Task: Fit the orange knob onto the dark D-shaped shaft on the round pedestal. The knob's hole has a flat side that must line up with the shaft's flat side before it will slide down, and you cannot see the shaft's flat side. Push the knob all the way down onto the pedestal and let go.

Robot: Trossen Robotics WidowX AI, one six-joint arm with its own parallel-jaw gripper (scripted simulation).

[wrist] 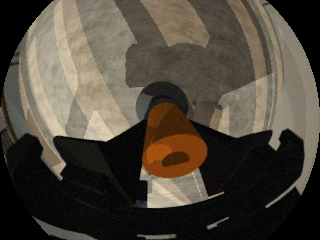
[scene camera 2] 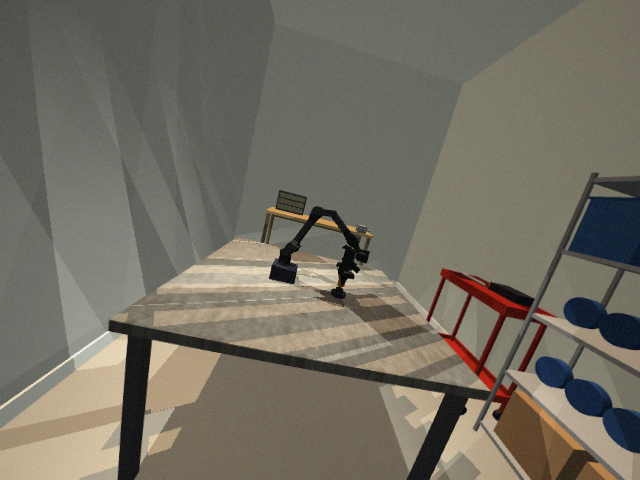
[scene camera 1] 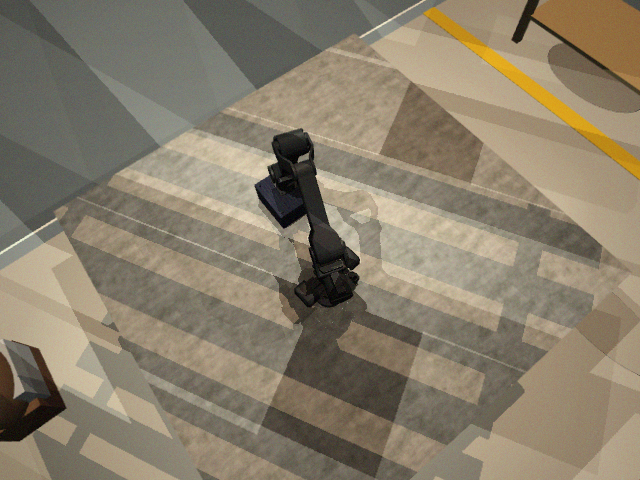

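Note:
Wrist view: my gripper visible. Orange knob carried in my gripper. Round pedestal also present.

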